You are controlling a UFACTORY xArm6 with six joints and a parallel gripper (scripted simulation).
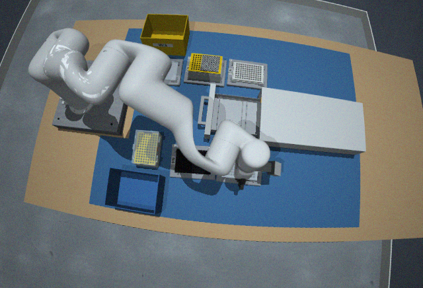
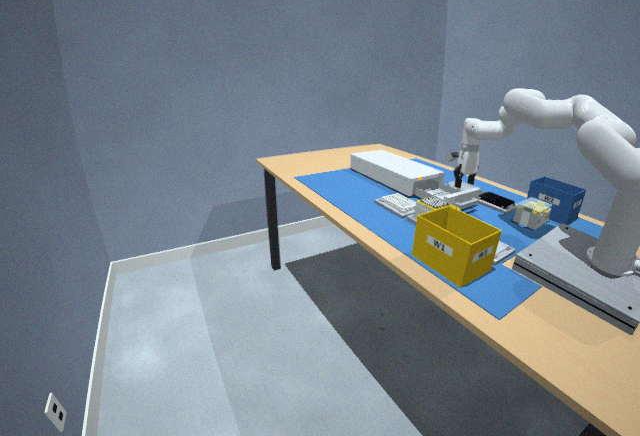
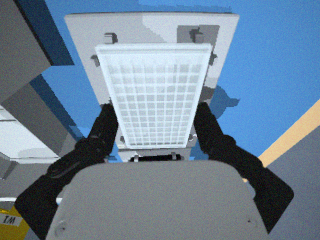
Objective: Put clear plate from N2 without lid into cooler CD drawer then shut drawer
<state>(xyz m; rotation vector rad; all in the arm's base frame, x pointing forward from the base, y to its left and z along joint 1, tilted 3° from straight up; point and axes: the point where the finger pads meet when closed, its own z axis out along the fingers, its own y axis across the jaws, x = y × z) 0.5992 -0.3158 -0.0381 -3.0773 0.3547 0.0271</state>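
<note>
My hand is 1 cm above the clear plate. From my hand the other things lie so: black plate: 17 cm behind, 4 cm to the left, 1 cm below; then cooler drawer: 19 cm to the left, 2 cm ahead, 1 cm below; then grey work nest N2: 3 cm below.
</note>
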